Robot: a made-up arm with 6 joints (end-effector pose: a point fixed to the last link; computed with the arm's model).
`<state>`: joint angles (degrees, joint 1 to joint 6).
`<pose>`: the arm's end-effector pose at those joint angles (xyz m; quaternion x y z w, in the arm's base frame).
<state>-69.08 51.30 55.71 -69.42 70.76 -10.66</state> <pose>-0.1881 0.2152 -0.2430 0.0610 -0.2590 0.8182 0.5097</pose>
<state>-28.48 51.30 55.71 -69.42 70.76 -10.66</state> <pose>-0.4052 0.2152 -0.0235 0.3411 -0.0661 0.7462 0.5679</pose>
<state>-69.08 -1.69 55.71 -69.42 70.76 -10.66</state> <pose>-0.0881 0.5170 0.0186 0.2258 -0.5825 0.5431 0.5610</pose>
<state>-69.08 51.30 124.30 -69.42 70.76 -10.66</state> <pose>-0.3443 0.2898 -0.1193 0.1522 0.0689 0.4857 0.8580</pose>
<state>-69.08 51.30 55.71 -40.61 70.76 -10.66</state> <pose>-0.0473 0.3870 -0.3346 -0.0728 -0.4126 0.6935 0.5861</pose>
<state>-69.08 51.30 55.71 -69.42 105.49 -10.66</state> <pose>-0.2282 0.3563 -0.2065 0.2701 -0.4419 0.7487 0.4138</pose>
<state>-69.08 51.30 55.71 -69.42 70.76 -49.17</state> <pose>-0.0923 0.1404 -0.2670 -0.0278 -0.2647 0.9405 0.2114</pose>
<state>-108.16 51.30 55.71 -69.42 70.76 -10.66</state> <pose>0.1081 0.2152 -0.2714 -0.2161 -0.4146 0.7915 0.3937</pose>
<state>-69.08 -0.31 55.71 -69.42 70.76 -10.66</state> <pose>-0.0918 0.5130 0.0089 0.2219 -0.5754 0.5520 0.5612</pose>
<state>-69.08 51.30 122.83 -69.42 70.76 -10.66</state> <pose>-0.3430 0.2865 -0.1226 0.1507 0.0617 0.4952 0.8534</pose>
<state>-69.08 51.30 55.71 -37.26 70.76 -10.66</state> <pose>-0.0256 0.4043 -0.3401 -0.0883 -0.4289 0.6760 0.5926</pose>
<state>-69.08 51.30 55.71 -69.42 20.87 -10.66</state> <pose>-0.1783 0.0242 -0.1478 -0.2440 0.0402 0.7873 0.5647</pose>
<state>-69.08 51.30 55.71 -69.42 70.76 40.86</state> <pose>-0.2068 0.3579 -0.1657 0.1675 -0.2068 0.5153 0.8146</pose>
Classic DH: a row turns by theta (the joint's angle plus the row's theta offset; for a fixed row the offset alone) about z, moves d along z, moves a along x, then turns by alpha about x. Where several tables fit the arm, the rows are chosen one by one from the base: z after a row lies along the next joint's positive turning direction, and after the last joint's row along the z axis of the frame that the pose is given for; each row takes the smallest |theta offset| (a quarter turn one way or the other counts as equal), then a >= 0, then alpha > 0; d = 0 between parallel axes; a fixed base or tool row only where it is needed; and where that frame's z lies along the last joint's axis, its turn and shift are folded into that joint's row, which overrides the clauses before.
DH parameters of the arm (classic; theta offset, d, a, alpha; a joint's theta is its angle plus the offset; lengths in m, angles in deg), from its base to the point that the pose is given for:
base (fixed): 0 0.1601 0 -90
joint 1: 0 0.0852 -0.0009 90
joint 2: 0 0.0567 0.0117 -90
joint 3: 0 0.1072 0.2773 -90
joint 4: 0 -0.0206 0.0036 -90
joint 5: 0 -0.2694 -0.0764 90
joint 6: 86.25 0 -0.1879 180
tool (fixed): 86.25 -0.2213 0 0

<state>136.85 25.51 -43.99 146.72 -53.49 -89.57</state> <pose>0.1515 0.3415 -0.5380 0.1377 0.5051 -0.6157 0.5889</pose>
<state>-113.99 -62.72 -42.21 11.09 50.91 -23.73</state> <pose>-0.4316 -0.1175 0.7234 0.0048 0.7982 0.5934 0.1035</pose>
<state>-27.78 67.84 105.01 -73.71 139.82 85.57</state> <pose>-0.1093 0.4209 0.0788 0.4437 0.2557 -0.3387 0.7893</pose>
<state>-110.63 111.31 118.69 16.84 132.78 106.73</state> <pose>0.5150 -0.0019 0.0480 -0.0152 -0.8453 0.1971 0.4964</pose>
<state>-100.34 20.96 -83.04 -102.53 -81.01 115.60</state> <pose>-0.1967 0.0119 0.3009 -0.1203 0.8491 0.4592 0.2317</pose>
